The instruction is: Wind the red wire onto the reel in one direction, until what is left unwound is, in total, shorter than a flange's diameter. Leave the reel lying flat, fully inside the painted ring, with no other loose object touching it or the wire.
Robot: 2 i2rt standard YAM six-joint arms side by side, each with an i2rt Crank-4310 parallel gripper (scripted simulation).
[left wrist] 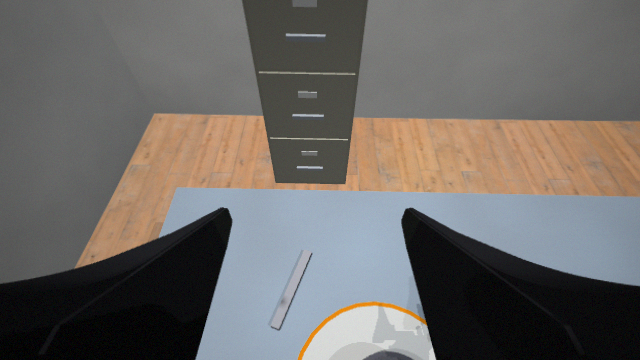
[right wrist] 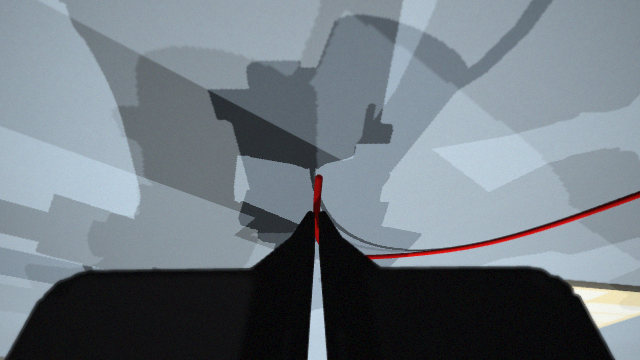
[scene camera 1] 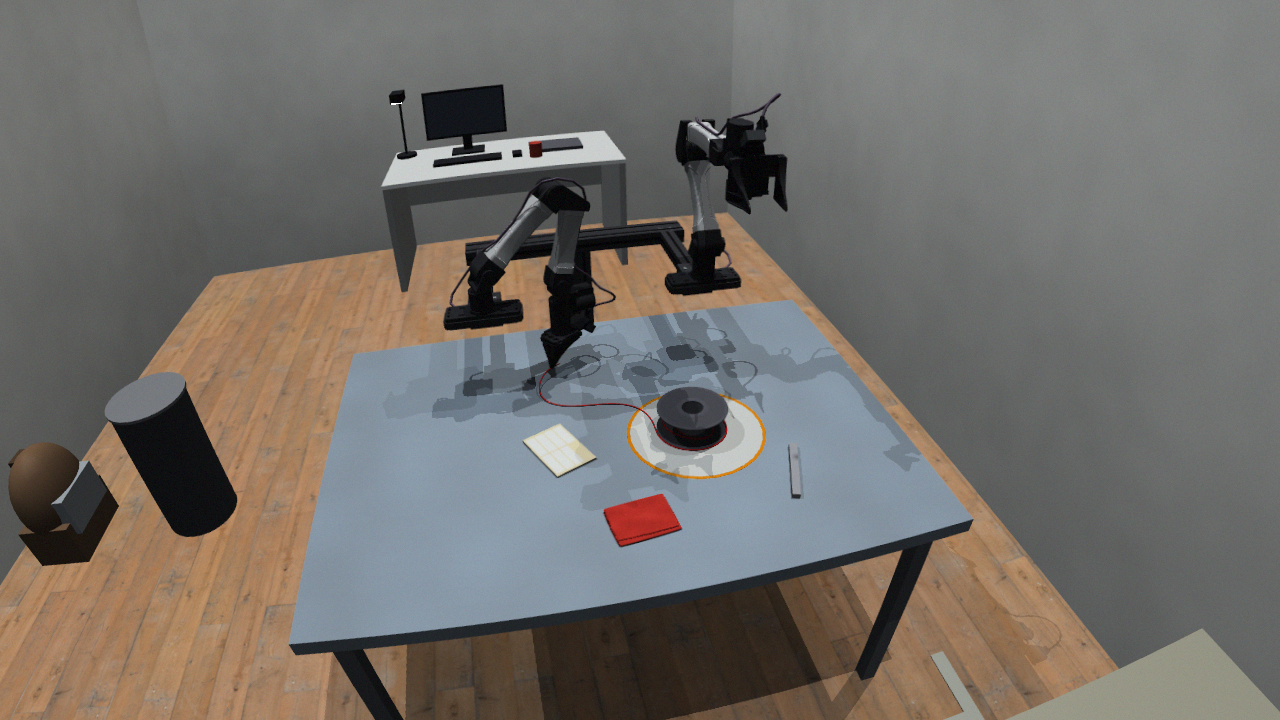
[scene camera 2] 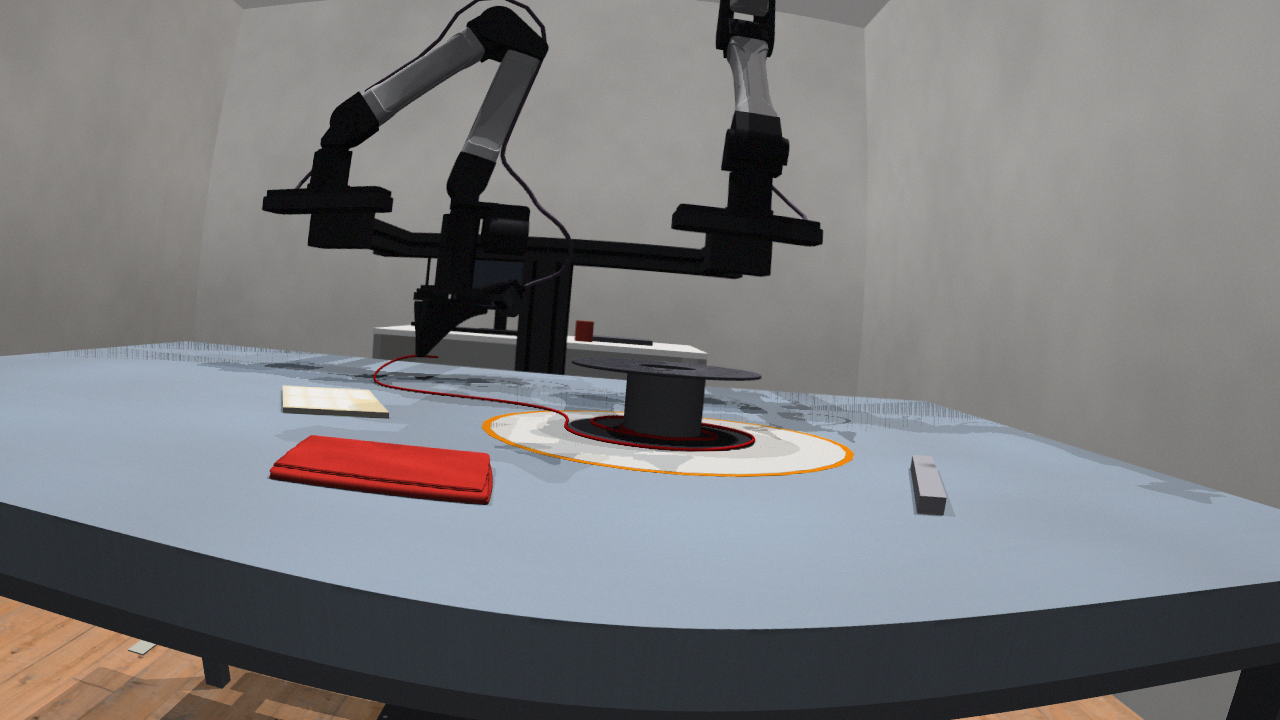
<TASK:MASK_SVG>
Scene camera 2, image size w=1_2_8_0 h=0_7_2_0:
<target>my right gripper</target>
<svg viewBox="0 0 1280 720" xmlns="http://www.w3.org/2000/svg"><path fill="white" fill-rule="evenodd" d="M476 249L439 249L435 285L421 285L421 288L431 290L417 288L417 292L414 292L413 300L423 300L414 302L415 355L417 357L425 357L451 330L463 321L477 315L487 314L487 306L477 305L491 305L492 298L490 298L490 294L484 293L486 289L472 288ZM455 293L456 299L447 299L449 294L453 295L452 293Z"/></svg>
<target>dark reel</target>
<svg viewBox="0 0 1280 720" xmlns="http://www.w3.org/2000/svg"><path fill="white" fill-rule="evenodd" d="M572 360L573 364L583 367L627 373L624 418L594 420L594 422L620 429L619 425L623 423L622 427L635 430L635 432L666 437L714 437L702 433L701 429L715 433L718 435L718 438L712 441L670 441L640 437L599 428L590 422L592 418L579 419L568 423L568 427L576 432L618 442L675 448L720 448L736 446L752 440L752 438L744 434L701 426L706 380L761 379L761 375L758 373L708 365L639 359L576 358Z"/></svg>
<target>grey bar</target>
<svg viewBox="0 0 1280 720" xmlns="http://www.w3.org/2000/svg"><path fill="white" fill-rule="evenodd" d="M912 455L910 469L917 514L944 515L947 497L933 457Z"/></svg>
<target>cream gridded tile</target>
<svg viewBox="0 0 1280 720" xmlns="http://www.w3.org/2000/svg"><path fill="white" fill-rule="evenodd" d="M283 386L283 413L389 418L389 412L369 390Z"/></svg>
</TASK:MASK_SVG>
